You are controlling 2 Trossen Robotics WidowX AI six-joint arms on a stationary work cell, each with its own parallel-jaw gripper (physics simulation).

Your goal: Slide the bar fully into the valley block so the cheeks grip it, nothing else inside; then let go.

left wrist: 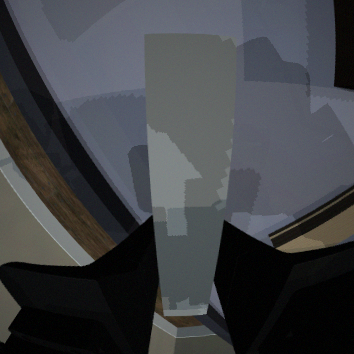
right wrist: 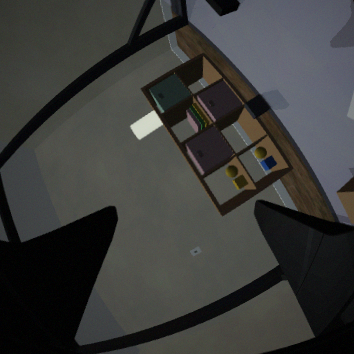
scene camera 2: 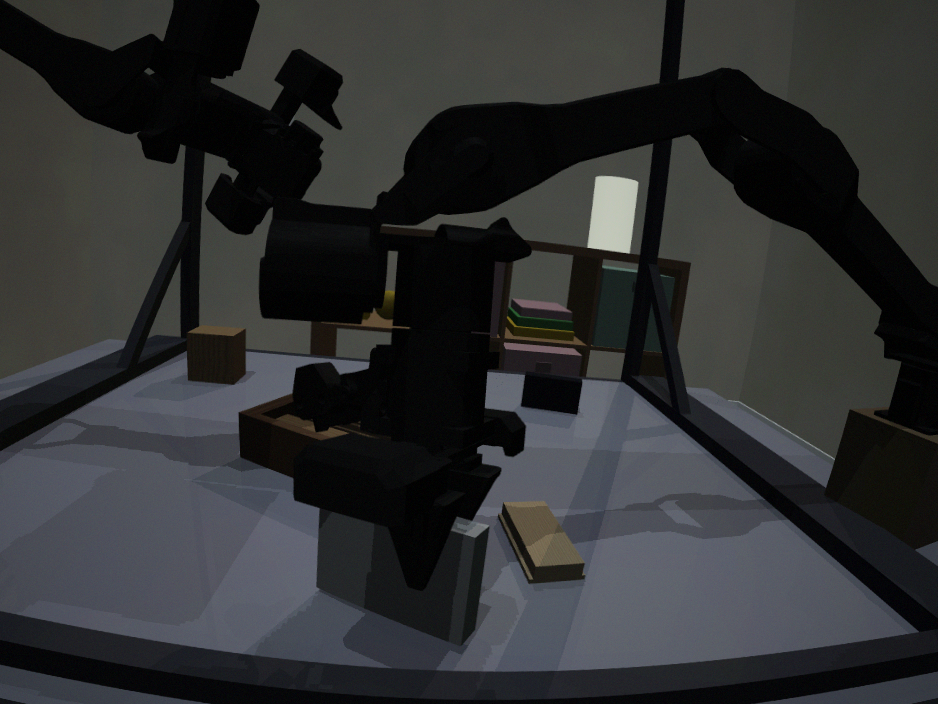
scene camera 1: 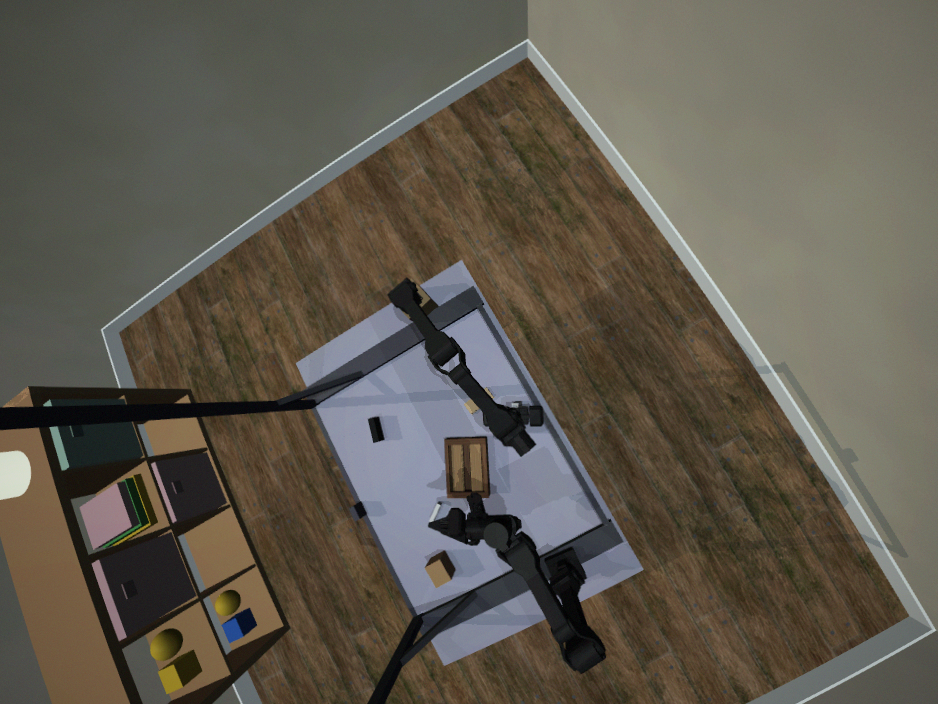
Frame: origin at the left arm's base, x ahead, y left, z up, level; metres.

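Seen in the pictures: left gripper, fingertip midpoint: [left wrist: 181,215] [scene camera 2: 425,580] [scene camera 1: 517,411]; right gripper, fingertip midpoint: [right wrist: 185,210] [scene camera 1: 434,528]; left arm's base at its link origin: [scene camera 2: 913,423] [scene camera 1: 410,298]; right arm's base at its link origin: [scene camera 1: 565,570].
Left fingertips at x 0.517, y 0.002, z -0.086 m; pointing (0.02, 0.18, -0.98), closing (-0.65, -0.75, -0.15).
Offsets run from my left fingertips to a thing's top centre.
My left gripper [scene camera 1: 516,415] [scene camera 2: 448,530] [left wrist: 181,215] is shut on a grey slab, likely the bar @[dy -0.016, dx +0.016, dz +0.047 m] [scene camera 2: 348,556] [left wrist: 187,110], holding it upright and low over the table; contact with the table cannot be told. A brown wooden frame with two tan strips inside and a gap between them, likely the valley block @[dy -0.253, dx +0.023, dz +0.014 m] [scene camera 1: 447,469] [scene camera 2: 265,447], stands apart from the slab, mid-table. The black gripper hides part of it in scene camera 2. My right gripper [scene camera 1: 456,512] [scene camera 2: 303,162] [right wrist: 185,210] is open and empty, high above the table, facing the shelf.
A tan flat piece @[dy -0.074, dx -0.116, dz -0.021 m] [scene camera 1: 472,406] [scene camera 2: 541,538] lies near the slab. A wooden cube @[dy -0.551, dx +0.214, dz +0.038 m] [scene camera 1: 439,569] [scene camera 2: 215,354], a black block @[dy -0.417, dx -0.289, dz +0.014 m] [scene camera 1: 376,428] [scene camera 2: 551,392] and a thin white piece @[dy -0.446, dx +0.065, dz -0.012 m] [scene camera 1: 435,512] also show. Dark rails [scene camera 1: 598,534] border the table; a shelf [scene camera 2: 685,303] stands behind.
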